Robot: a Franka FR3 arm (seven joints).
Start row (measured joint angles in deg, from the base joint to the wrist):
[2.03, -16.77, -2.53, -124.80, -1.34, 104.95, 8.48]
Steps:
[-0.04, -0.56, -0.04, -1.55, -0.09, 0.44, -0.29]
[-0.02, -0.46, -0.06, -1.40, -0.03, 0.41, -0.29]
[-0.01, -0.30, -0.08, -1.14, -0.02, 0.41, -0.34]
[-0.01, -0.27, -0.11, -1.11, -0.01, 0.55, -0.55]
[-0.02, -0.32, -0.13, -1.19, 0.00, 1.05, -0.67]
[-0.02, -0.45, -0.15, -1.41, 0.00, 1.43, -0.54]
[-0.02, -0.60, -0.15, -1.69, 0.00, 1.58, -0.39]
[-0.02, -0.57, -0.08, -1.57, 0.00, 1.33, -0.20]
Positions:
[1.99, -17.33, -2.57, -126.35, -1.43, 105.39, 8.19]
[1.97, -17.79, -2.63, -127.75, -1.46, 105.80, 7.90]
[1.96, -18.09, -2.71, -128.89, -1.48, 106.21, 7.56]
[1.95, -18.36, -2.82, -130.00, -1.49, 106.76, 7.01]
[1.93, -18.68, -2.95, -131.19, -1.49, 107.81, 6.34]
[1.91, -19.13, -3.10, -132.60, -1.49, 109.24, 5.80]
[1.89, -19.73, -3.25, -134.29, -1.49, 110.82, 5.41]
[1.87, -20.30, -3.33, -135.86, -1.49, 112.15, 5.21]

